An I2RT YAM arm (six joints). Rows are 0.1 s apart.
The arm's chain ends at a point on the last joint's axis. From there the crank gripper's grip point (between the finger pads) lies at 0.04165 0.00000 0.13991 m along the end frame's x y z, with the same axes.
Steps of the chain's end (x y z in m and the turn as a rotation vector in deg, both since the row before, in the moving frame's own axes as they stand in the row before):
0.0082 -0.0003 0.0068 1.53 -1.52 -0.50
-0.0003 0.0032 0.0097 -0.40 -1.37 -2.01
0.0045 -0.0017 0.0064 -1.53 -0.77 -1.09
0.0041 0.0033 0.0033 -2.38 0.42 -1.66
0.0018 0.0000 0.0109 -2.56 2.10 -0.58
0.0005 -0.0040 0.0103 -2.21 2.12 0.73
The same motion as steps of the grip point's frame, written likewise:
0.0045 -0.0044 0.0078 1.53 -1.52 -0.50
-0.0037 0.0028 0.0107 -0.40 -1.37 -2.01
0.0026 0.0013 0.0069 -1.53 -0.77 -1.09
0.0052 0.0079 0.0029 -2.38 0.42 -1.66
0.0069 0.0058 0.0092 -2.56 2.10 -0.58
0.0056 0.0019 0.0085 -2.21 2.12 0.73

